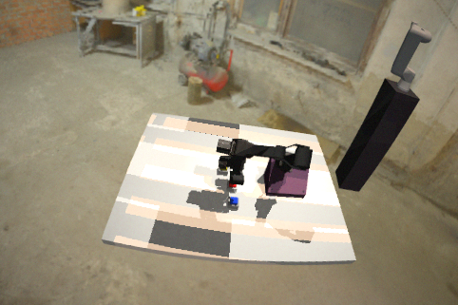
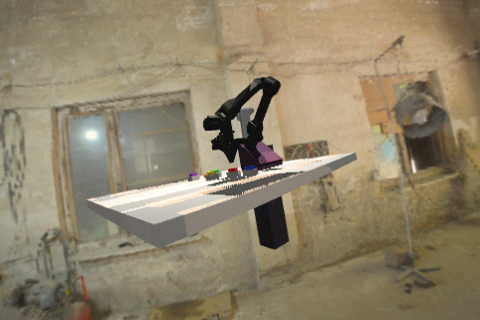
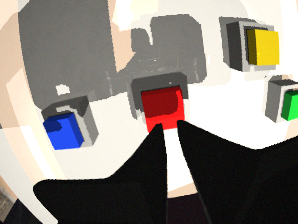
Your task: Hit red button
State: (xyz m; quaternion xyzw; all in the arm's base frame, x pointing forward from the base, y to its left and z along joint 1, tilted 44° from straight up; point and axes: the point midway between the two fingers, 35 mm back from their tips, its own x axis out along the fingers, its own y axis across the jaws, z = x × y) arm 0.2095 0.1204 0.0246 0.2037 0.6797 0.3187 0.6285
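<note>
My gripper tip is 3 cm above the red button. The rest, counted from my gripper tip: orange block 2 cm behind, 29 cm to the right, 6 cm below; then purple button 8 cm ahead, 27 cm to the right, 3 cm below.
</note>
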